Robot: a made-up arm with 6 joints. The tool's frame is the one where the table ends.
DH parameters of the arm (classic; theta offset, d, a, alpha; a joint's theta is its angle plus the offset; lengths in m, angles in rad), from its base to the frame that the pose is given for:
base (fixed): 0 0 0 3.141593
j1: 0 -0.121 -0.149 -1.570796
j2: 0 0.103 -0.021 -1.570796
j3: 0 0.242 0.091 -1.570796
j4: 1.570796 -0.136 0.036 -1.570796
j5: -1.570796 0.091 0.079 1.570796
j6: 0.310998 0 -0.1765 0
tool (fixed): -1.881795 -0.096 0 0
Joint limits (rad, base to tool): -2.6..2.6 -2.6..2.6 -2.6..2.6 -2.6..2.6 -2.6..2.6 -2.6..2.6
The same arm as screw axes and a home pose.
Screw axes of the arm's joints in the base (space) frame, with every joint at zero. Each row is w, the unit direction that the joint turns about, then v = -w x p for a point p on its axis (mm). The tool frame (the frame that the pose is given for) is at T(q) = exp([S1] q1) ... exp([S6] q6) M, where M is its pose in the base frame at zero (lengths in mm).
S1 = (0, 0, -1, 0, 0, 0)
S2 = (0, -1, 0, 121, 0, 149)
S3 = (0, 0, 1, -103, 170, 0)
S4 = (0, 1, 0, -363, 0, -79)
S5 = (-1, 0, 0, 0, -327, -239)
S6 = (0, 0, 1, -160, 170, 0)
M: xyz -116 -328 231 (mm) quaternion w x y z 1 0.000001 0 -0.000001
Joint limits (deg, base to tool): -148.97..148.97 -148.97..148.97 -148.97..148.97 -148.97..148.97 -148.97..148.97 -148.97..148.97

